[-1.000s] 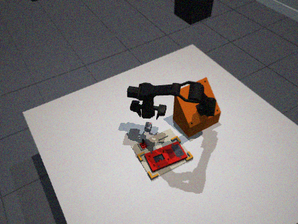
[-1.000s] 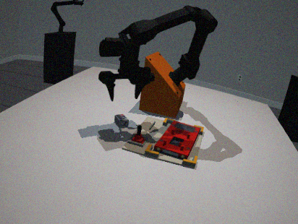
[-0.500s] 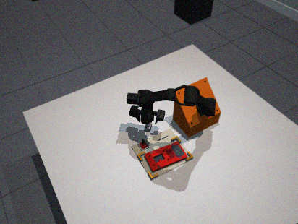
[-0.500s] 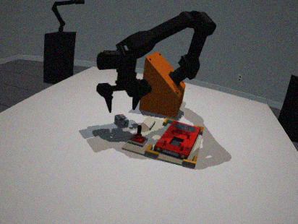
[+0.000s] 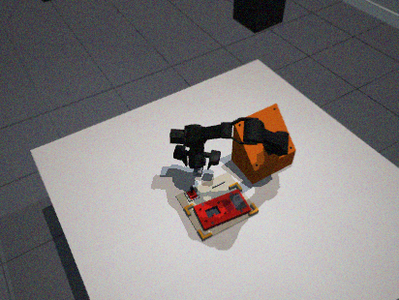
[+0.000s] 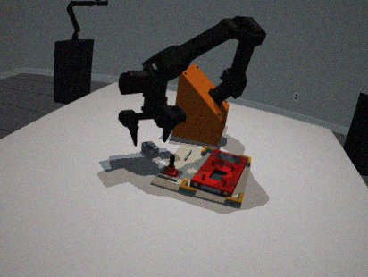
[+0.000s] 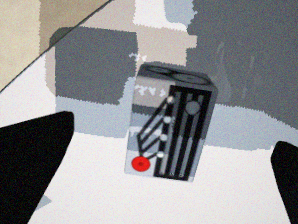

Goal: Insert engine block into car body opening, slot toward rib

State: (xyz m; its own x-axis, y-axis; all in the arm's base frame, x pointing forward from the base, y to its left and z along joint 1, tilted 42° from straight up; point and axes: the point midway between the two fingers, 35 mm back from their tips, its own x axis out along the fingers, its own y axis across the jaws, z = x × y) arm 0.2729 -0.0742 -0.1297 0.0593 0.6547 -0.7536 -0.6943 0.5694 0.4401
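The engine block is 2 cm below my gripper tip.
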